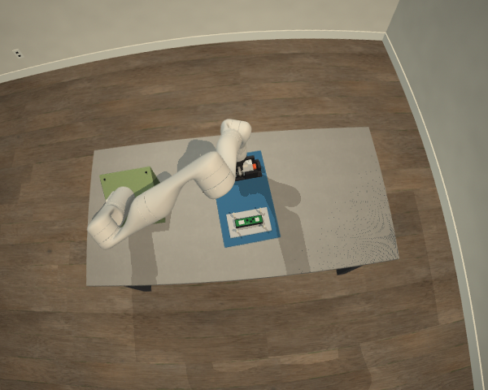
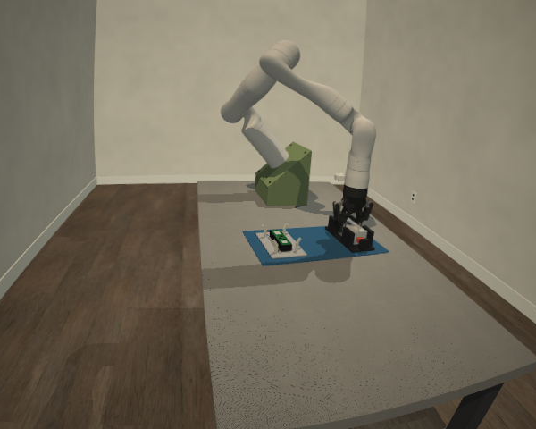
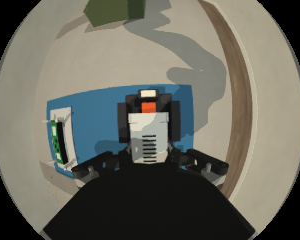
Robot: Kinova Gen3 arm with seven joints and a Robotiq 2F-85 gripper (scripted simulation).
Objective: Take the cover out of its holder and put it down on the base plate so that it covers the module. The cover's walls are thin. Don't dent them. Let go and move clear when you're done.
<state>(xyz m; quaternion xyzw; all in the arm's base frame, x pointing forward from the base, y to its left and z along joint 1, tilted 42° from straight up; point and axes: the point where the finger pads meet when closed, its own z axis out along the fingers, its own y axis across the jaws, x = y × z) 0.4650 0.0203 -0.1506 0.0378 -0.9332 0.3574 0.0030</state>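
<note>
Now: the white cover 1 cm below my hand.
</note>
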